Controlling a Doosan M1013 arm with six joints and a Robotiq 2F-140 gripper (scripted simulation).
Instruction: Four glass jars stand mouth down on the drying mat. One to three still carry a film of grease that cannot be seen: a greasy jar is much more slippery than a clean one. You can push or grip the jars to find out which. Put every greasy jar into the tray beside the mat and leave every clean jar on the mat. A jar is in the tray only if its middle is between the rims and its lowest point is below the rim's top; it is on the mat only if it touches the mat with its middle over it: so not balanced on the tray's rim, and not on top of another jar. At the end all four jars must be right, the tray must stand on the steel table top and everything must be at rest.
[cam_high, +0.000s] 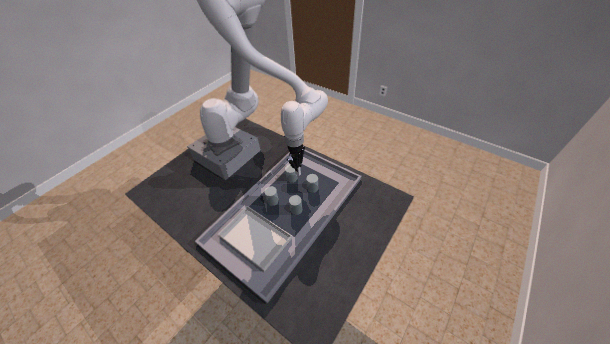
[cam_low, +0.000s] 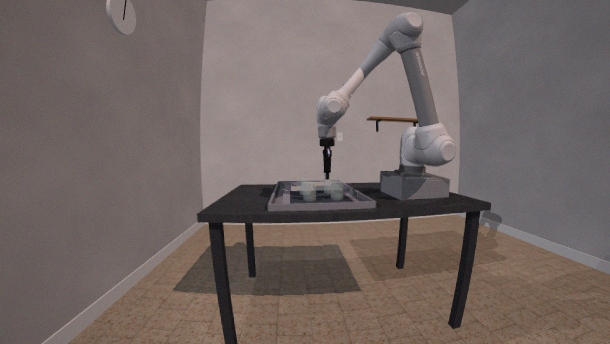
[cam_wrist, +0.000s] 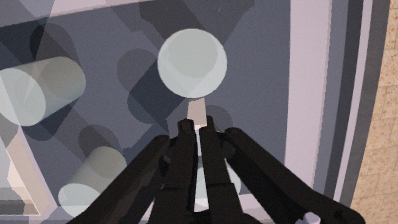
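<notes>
My hand is 100 mm above the dark drying mat, 70 mm to the left of it and 50 mm short of it. From my hand the other things lie so: tray 380 mm to the right, 110 mm ahead, 100 mm below.
</notes>
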